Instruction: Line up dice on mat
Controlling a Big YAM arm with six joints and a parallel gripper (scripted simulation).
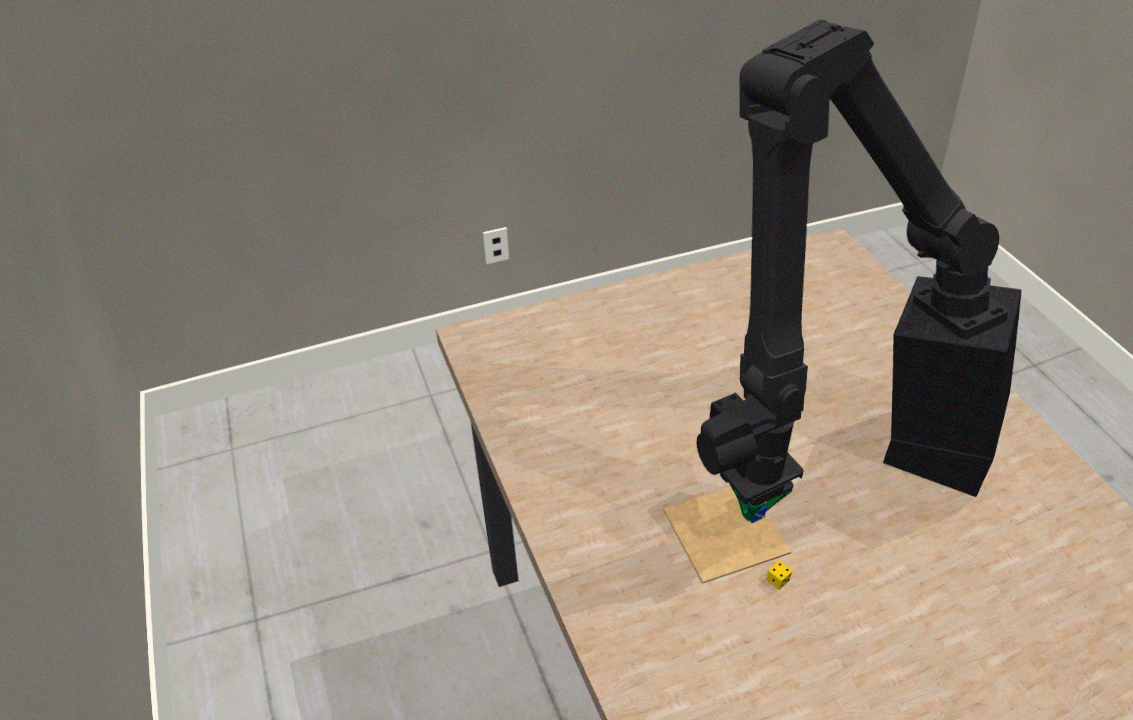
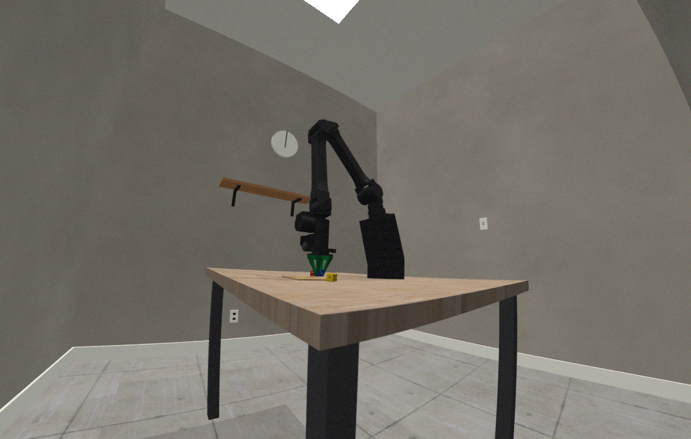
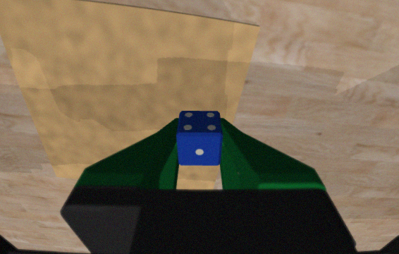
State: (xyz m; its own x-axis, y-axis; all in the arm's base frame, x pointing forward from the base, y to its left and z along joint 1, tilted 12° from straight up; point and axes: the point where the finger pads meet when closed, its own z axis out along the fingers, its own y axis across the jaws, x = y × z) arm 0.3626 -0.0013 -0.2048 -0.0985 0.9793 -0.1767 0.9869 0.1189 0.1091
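My hand is right at the blue die. The rest, counted from my hand: red die: 100 mm to the right, 30 mm behind, 10 mm below; tan mat: 50 mm ahead, 20 mm below, 10 mm to the left; yellow die: 110 mm to the left, 20 mm ahead, 10 mm below.
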